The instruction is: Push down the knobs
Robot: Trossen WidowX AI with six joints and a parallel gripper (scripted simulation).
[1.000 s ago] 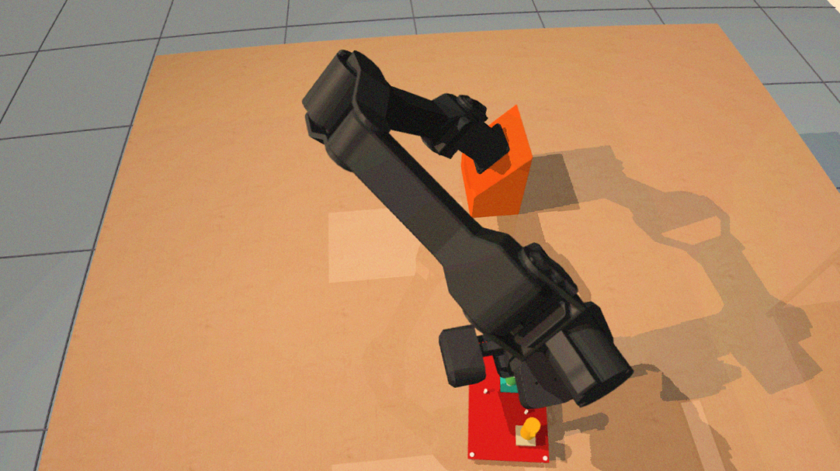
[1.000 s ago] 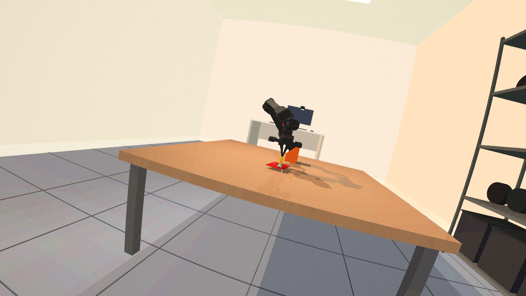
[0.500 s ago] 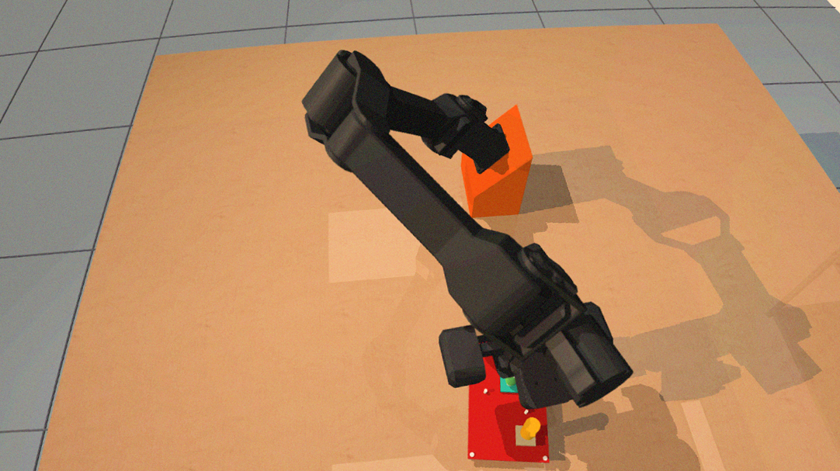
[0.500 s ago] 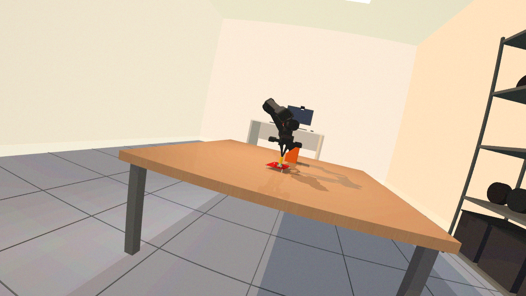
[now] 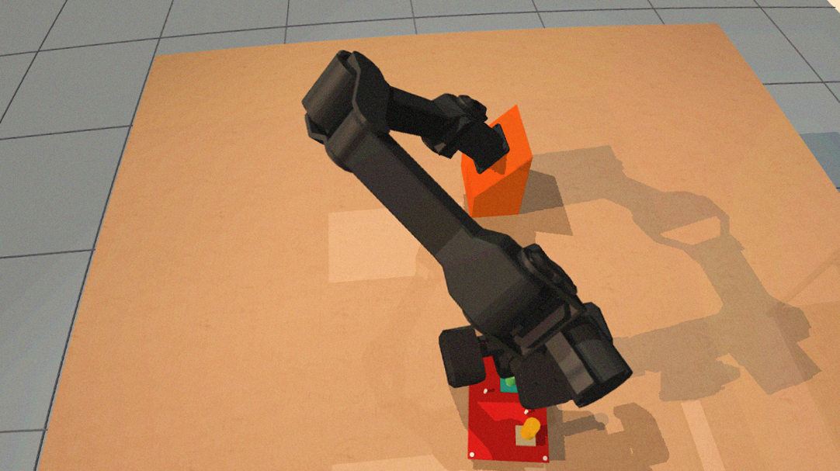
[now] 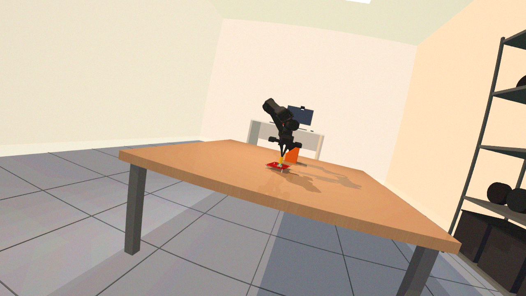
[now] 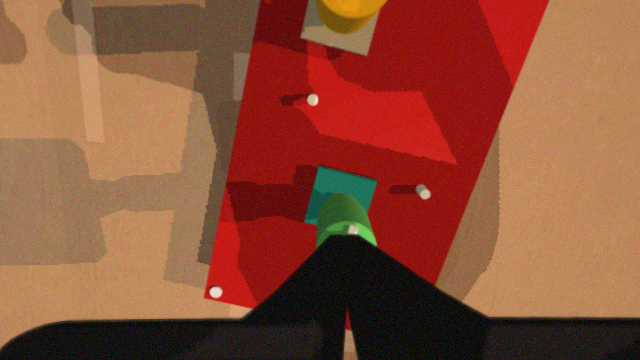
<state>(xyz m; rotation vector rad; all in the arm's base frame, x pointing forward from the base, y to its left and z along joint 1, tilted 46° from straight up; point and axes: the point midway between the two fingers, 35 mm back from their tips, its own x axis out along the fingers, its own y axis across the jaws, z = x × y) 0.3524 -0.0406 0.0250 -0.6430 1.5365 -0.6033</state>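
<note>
Right now the green knob is 10 mm below my gripper tip. Also, from my gripper tip: yellow knob (70 mm ahead, 10 mm below).
</note>
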